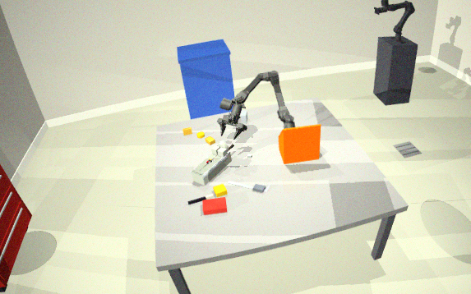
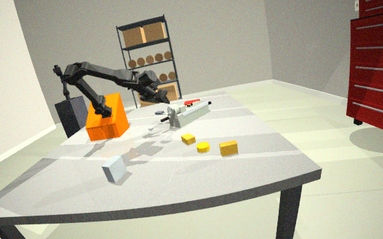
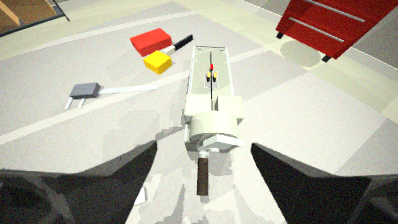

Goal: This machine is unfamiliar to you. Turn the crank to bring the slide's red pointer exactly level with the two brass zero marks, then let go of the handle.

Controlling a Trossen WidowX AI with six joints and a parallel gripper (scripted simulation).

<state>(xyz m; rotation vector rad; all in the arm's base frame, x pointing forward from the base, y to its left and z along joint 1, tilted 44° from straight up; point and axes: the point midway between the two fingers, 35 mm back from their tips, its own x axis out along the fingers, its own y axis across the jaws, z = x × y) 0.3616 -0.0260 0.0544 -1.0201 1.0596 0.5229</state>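
The dark brown crank handle is 90 mm below my gripper tip, 20 mm to the right of it and 10 mm behind it. Also, from my gripper tip: yellow block 310 mm to the left, 130 mm below, 80 mm ahead; then grey cube 420 mm to the right, 140 mm behind, 110 mm below; then red pointer 130 mm to the left, 130 mm ahead, 70 mm below.
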